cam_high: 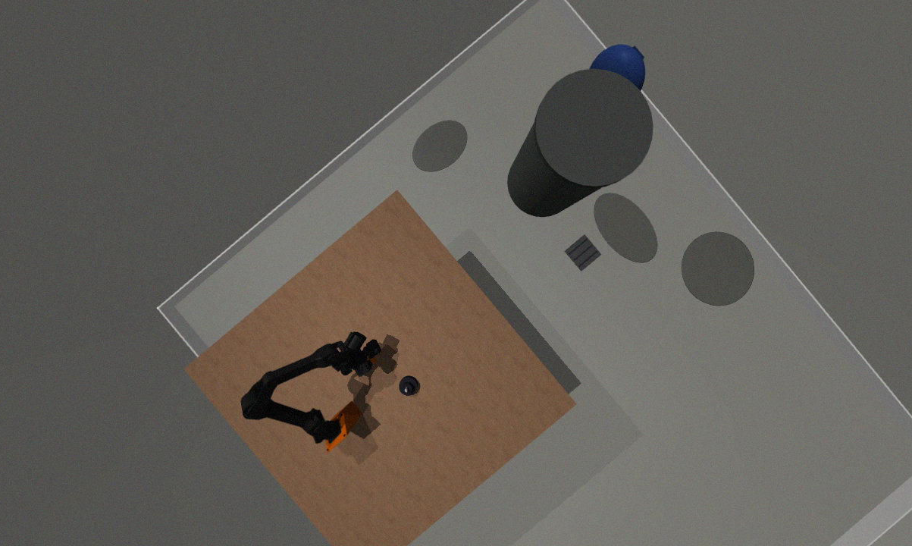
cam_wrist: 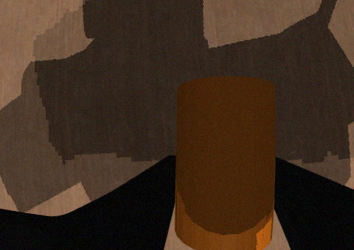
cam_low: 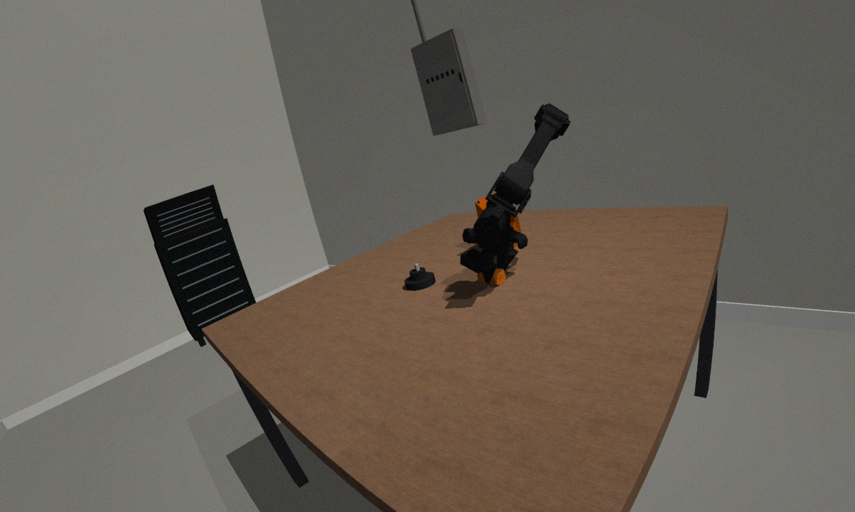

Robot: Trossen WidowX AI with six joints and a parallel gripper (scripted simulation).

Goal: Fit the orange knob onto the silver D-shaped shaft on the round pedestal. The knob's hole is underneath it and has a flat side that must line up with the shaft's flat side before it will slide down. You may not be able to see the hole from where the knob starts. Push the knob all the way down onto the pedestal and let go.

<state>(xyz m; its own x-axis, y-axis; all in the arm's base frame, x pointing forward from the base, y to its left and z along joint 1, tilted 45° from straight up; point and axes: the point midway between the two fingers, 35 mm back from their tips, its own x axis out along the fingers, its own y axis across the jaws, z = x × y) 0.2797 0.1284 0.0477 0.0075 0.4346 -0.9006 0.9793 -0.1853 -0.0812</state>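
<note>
The round black pedestal is 22 cm to the right of my gripper tip, 3 cm ahead of it and 2 cm above it. The rest, counted from my gripper tip: orange knob: 1 cm to the left, 1 cm above.
</note>
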